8 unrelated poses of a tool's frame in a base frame.
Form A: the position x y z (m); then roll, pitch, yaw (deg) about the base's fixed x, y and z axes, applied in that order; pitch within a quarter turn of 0, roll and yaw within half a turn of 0.
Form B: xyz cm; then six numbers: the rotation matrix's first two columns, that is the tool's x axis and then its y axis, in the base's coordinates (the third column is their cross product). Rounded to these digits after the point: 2 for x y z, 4 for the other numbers.
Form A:
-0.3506 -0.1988 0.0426 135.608 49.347 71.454
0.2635 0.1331 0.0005 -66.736 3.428 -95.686
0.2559 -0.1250 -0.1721 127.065 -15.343 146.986
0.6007 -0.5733 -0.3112 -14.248 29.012 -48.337
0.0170 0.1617 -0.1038 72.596 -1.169 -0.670
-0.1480 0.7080 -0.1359 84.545 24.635 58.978
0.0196 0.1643 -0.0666 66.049 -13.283 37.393
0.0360 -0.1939 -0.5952 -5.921 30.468 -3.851
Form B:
-35.06 -19.88 4.26 0.2072 0.6176 -0.7587 0.8463 0.2759 0.4557
26.35 13.31 0.05 -0.0989 -0.9933 -0.0598 0.3985 0.0155 -0.9171
25.59 -12.50 -17.21 -0.8087 0.5254 0.2646 0.5054 0.3904 0.7695
60.07 -57.33 -31.12 0.5813 -0.6533 -0.4850 0.6447 0.7335 -0.2152
1.70 16.17 -10.38 0.9997 -0.0117 0.0204 -0.0160 0.2993 0.9540
-14.80 70.80 -13.59 0.4685 0.7790 -0.4168 0.1324 0.4046 0.9049
1.96 16.43 -6.66 0.7732 0.5910 0.2298 -0.4134 0.1950 0.8894
3.60 -19.39 -59.52 0.8600 -0.0579 -0.5071 0.0146 0.9959 -0.0889

